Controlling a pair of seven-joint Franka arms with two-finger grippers.
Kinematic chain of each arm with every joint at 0, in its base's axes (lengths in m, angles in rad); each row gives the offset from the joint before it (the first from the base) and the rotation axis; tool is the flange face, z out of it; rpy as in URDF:
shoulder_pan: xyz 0 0 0.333 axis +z
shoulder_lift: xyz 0 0 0 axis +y
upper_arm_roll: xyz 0 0 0.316 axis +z
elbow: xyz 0.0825 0 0 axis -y
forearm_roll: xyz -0.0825 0 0.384 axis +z
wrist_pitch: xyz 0 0 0 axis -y
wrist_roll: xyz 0.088 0 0 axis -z
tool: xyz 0 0 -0.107 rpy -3.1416 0 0
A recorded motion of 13 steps. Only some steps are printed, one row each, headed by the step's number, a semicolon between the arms.
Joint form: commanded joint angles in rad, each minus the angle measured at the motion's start. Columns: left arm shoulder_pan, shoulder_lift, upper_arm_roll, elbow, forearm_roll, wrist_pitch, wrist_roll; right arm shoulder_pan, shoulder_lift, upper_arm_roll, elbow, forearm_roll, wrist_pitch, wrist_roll.
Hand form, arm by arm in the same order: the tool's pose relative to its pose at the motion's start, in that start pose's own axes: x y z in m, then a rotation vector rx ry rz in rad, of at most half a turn. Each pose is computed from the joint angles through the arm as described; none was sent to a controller.
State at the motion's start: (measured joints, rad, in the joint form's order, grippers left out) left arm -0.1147 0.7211 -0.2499 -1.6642 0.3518 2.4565 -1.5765; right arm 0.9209 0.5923 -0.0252 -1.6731 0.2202 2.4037 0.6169
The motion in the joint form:
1: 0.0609 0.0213 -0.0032 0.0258 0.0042 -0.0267 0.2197; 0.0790 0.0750 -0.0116 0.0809 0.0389 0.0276 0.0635
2: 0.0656 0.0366 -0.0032 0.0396 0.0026 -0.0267 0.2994; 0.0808 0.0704 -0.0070 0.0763 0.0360 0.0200 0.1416
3: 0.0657 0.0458 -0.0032 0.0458 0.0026 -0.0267 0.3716; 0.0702 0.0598 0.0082 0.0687 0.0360 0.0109 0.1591
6: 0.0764 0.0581 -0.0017 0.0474 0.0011 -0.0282 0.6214; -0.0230 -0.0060 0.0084 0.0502 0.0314 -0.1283 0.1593
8: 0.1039 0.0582 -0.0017 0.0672 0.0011 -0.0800 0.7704; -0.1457 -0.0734 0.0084 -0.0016 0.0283 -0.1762 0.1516
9: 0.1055 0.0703 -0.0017 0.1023 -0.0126 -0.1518 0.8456; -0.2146 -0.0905 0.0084 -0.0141 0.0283 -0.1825 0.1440
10: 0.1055 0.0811 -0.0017 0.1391 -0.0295 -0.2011 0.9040; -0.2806 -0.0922 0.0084 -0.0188 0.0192 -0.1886 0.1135
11: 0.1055 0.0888 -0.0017 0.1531 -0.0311 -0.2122 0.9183; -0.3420 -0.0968 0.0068 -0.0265 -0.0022 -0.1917 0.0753
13: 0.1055 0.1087 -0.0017 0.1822 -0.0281 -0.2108 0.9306; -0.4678 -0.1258 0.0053 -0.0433 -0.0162 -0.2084 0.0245
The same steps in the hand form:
1: 0.0414 -0.0083 0.0086 0.0259 0.0008 0.1596; -0.0216 -0.0442 0.0223 0.0366 0.0013 0.0209
2: 0.0454 -0.0077 0.0137 0.0265 -0.0039 0.2309; -0.0258 -0.0459 0.0222 0.0320 -0.0081 0.0920
3: 0.0456 -0.0075 0.0174 0.0284 -0.0076 0.3019; -0.0286 -0.0462 0.0191 0.0341 -0.0211 0.1093
6: 0.0523 -0.0120 0.0256 0.0380 -0.0191 0.5389; 0.0057 0.0003 -0.0149 -0.0192 -0.0775 0.1879
8: 0.0741 -0.0175 0.0236 0.0725 -0.0303 0.6558; 0.0474 0.0688 -0.0472 -0.0319 -0.0816 0.2959
9: 0.0799 -0.0175 0.0242 0.1141 -0.0616 0.7111; 0.0712 0.1072 -0.0602 -0.0281 -0.0712 0.3553
10: 0.0852 -0.0141 0.0214 0.1303 -0.0845 0.7492; 0.0926 0.1461 -0.0661 -0.0346 -0.0632 0.3844
11: 0.0869 -0.0127 0.0221 0.1336 -0.0890 0.7594; 0.1102 0.1848 -0.0730 -0.0488 -0.0493 0.3951
13: 0.0907 -0.0078 0.0245 0.1243 -0.0834 0.7680; 0.1367 0.2623 -0.0989 -0.0528 -0.0287 0.4592

